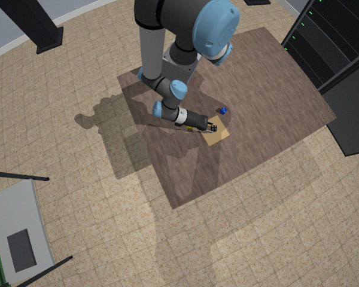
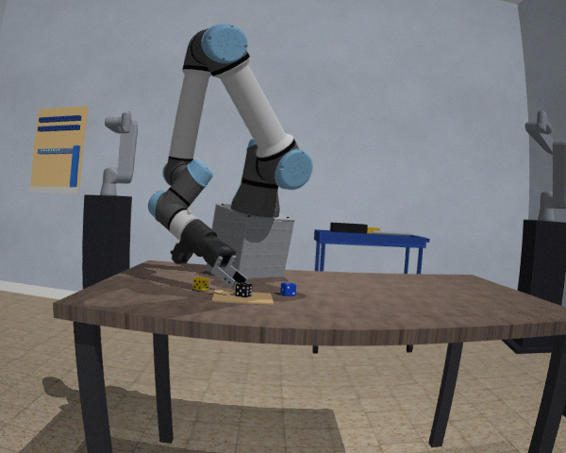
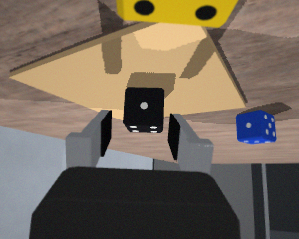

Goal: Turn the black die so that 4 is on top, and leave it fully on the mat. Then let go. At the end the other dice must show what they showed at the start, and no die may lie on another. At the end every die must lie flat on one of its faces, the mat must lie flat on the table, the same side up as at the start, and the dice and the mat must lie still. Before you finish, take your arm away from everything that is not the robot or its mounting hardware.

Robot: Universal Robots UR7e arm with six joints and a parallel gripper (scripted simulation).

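The black die lies 10 mm ahead of my hand, 30 mm to the left of it and 20 mm below it. From my hand the other things lie so: blue die (90 mm behind, 120 mm to the left, 30 mm below); then tan mat (10 mm ahead, 20 mm to the left, 40 mm below); then yellow die (50 mm behind, 100 mm to the right, 30 mm below).
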